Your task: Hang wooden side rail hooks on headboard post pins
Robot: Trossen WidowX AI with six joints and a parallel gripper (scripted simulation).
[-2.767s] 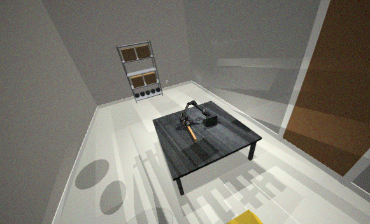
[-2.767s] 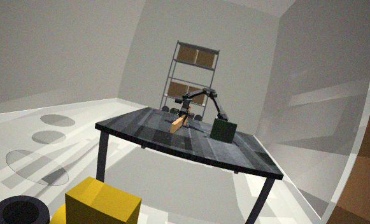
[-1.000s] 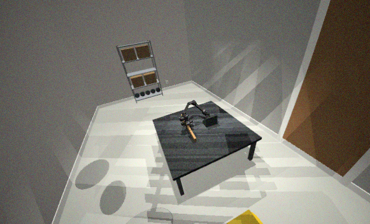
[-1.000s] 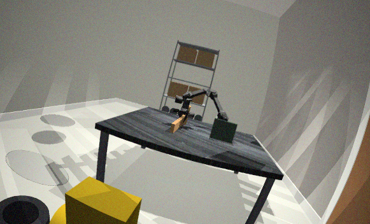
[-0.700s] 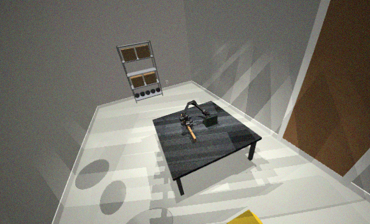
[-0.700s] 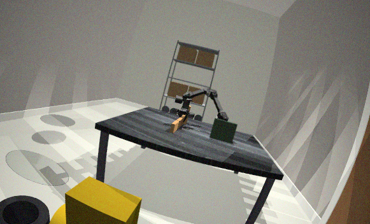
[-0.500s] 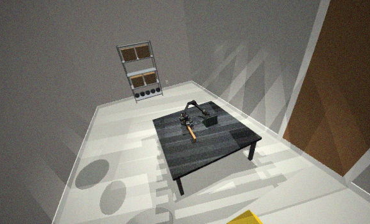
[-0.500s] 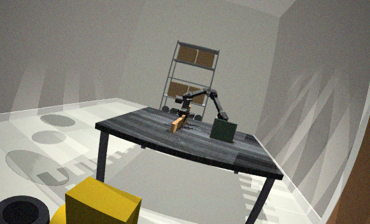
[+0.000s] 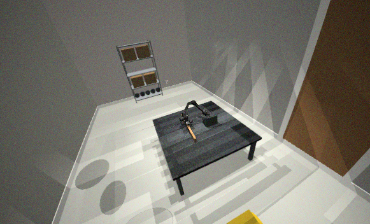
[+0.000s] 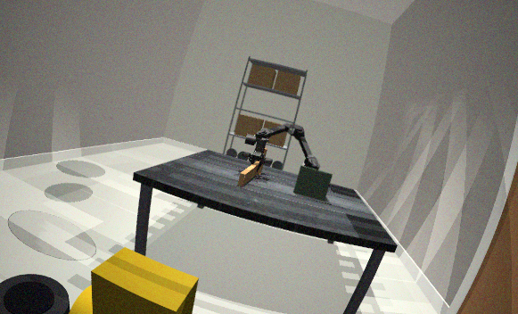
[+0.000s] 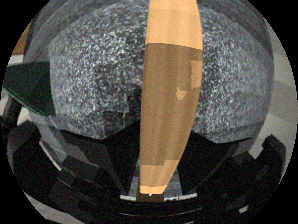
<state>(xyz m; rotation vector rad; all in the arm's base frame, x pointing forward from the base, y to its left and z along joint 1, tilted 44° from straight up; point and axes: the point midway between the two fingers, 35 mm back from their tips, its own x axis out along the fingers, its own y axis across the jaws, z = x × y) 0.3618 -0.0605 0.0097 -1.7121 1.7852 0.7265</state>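
My gripper tip is 150 mm to the left of the wooden post and 40 mm below it.
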